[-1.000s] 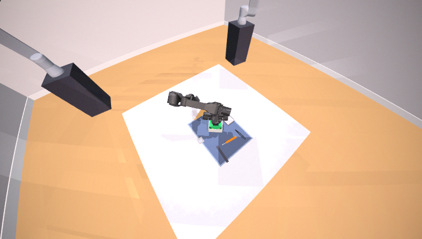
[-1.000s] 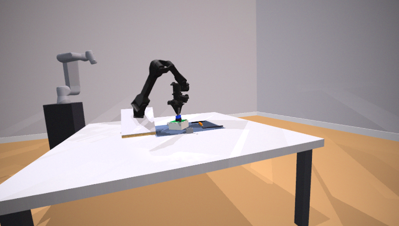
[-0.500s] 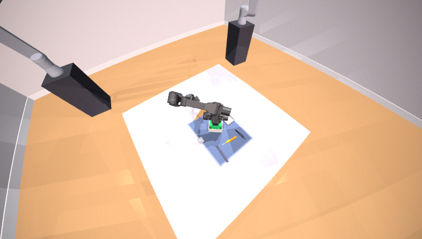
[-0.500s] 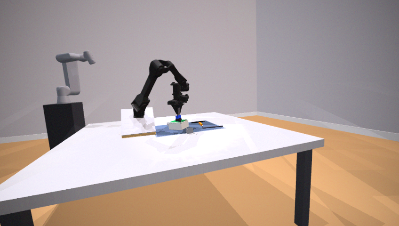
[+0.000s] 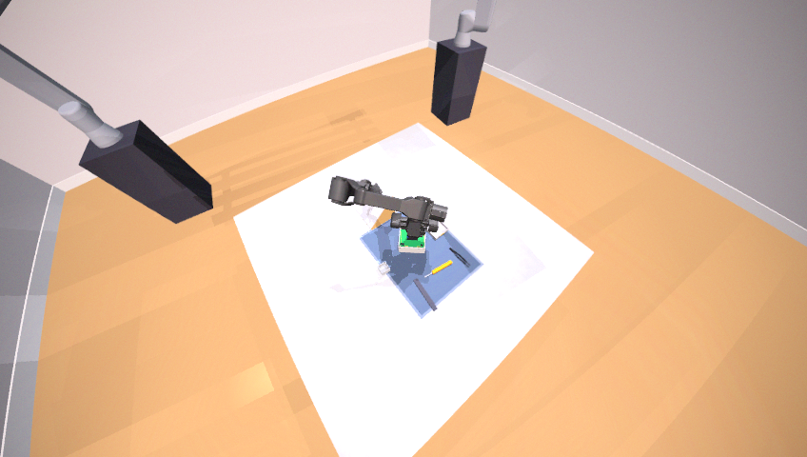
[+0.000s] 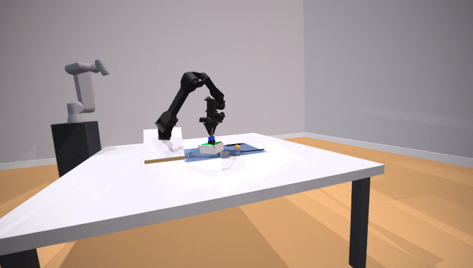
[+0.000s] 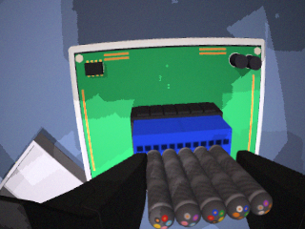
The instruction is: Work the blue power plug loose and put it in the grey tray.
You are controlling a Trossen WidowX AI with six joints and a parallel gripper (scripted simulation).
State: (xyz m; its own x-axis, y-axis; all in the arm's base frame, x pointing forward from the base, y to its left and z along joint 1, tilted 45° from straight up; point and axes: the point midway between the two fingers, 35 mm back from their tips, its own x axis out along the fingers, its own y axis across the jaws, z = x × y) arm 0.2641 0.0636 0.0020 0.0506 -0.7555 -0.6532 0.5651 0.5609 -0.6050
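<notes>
The blue power plug lies 20 mm below my gripper tip. The rest, counted from my gripper tip: blue mat (110 mm below, 50 mm ahead, 10 mm to the left); dark bar (230 mm ahead, 100 mm below, 70 mm to the right).
</notes>
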